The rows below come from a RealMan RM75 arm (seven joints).
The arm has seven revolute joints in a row. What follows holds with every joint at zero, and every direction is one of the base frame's. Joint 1 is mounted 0.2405 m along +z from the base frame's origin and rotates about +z. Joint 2 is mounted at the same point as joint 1 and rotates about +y. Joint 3 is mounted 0.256 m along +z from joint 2 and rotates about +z. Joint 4 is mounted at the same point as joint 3 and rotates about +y. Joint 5 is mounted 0.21 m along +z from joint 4 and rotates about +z. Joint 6 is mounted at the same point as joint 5 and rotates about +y. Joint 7 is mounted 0.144 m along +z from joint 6 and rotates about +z. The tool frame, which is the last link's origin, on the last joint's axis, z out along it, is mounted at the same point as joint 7; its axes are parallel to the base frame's.
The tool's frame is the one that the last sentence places.
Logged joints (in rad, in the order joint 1, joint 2, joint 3, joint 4, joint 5, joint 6, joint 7), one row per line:
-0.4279 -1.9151 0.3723 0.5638 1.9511 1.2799 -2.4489
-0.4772 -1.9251 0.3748 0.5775 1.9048 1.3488 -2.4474
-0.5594 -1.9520 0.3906 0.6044 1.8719 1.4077 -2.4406
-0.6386 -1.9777 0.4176 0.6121 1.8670 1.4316 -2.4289
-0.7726 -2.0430 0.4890 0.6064 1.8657 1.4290 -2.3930
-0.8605 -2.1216 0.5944 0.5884 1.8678 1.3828 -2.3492
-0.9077 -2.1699 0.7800 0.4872 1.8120 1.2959 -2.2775
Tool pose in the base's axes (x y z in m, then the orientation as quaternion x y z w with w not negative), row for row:
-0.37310 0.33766 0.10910 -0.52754 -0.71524 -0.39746 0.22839
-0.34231 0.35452 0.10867 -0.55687 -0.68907 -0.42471 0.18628
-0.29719 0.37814 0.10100 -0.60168 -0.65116 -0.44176 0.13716
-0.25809 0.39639 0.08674 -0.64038 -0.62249 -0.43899 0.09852
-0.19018 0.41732 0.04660 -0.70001 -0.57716 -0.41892 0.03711
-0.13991 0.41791 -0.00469 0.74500 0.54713 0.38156 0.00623
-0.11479 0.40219 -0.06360 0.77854 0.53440 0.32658 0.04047
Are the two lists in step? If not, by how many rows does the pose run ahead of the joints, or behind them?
They are in step.
